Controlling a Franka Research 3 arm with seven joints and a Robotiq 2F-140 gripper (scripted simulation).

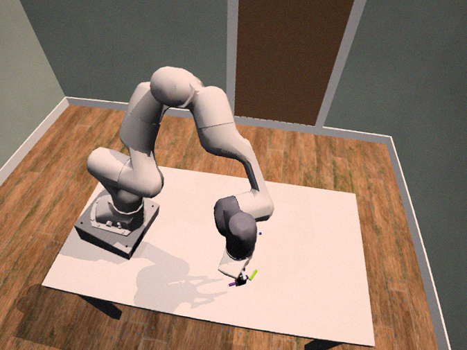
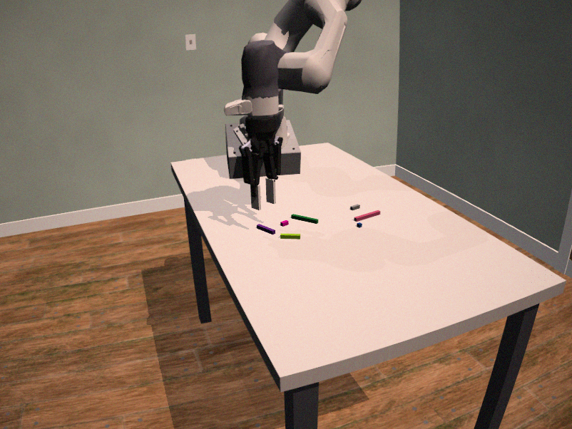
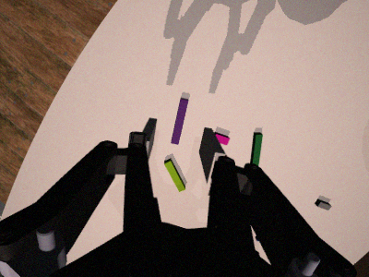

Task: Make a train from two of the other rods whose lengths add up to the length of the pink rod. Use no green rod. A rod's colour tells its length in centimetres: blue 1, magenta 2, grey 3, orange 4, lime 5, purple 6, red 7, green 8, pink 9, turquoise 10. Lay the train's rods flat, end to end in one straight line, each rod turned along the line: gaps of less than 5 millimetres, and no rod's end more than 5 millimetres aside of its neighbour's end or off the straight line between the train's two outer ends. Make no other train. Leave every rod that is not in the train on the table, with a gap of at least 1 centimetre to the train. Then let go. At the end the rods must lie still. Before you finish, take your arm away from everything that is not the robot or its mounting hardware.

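My gripper is now 100 mm above the purple rod. From my hand the other things lie so: lime rod (100 mm below, 70 mm ahead, 30 mm to the left); magenta rod (100 mm below, 60 mm to the left); green rod (120 mm to the left, 100 mm below).
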